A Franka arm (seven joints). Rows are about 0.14 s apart.
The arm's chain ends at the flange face. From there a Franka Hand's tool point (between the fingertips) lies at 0.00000 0.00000 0.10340 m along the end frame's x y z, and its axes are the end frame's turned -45 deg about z.
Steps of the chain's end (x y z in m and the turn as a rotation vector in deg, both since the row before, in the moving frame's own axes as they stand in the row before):
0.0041 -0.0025 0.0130 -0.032 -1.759 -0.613
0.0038 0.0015 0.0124 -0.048 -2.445 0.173
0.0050 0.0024 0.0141 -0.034 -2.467 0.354
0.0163 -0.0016 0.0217 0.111 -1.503 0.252
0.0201 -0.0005 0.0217 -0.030 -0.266 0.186
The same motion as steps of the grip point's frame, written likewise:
0.0024 -0.0011 0.0130 1.221 -1.266 -0.613
-0.0015 0.0007 0.0123 1.695 -1.763 0.173
-0.0013 0.0021 0.0140 1.720 -1.768 0.354
0.0109 0.0083 0.0217 1.141 -0.984 0.252
0.0142 0.0136 0.0217 0.167 -0.209 0.186

